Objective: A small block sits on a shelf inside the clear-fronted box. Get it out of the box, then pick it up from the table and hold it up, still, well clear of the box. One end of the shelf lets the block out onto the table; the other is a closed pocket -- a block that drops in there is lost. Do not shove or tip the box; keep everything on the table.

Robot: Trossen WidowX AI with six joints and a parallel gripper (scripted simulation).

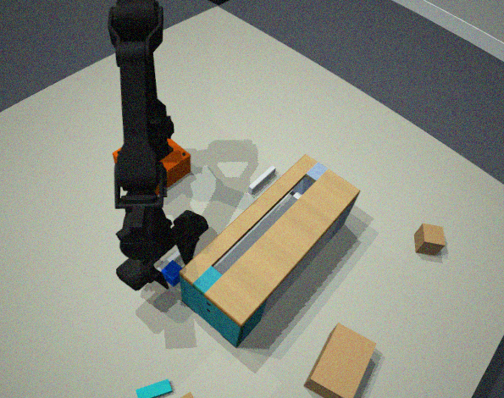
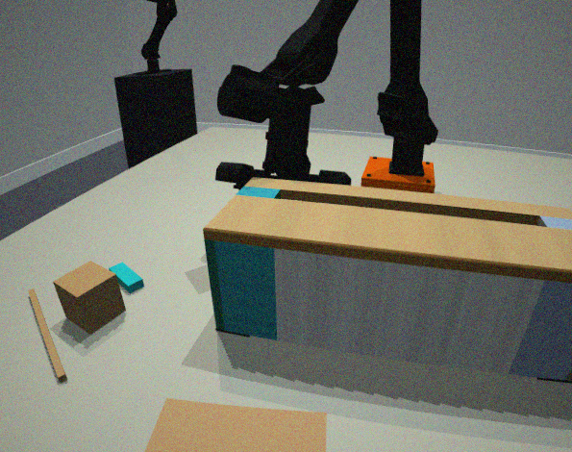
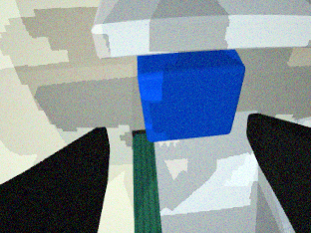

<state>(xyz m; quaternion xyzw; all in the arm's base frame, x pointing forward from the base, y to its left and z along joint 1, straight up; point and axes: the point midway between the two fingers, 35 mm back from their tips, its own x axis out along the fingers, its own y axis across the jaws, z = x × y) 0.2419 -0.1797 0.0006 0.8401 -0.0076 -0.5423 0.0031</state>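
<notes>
My gripper tip is 2 cm past the blue block and 1 cm above it. Round my gripper tip: teal tile: 18 cm to the right, 12 cm ahead, 2 cm below; thin wooden stick: 24 cm ahead, 22 cm to the right, 2 cm below; tan-topped box: 17 cm to the left, 6 cm ahead, 4 cm above.
</notes>
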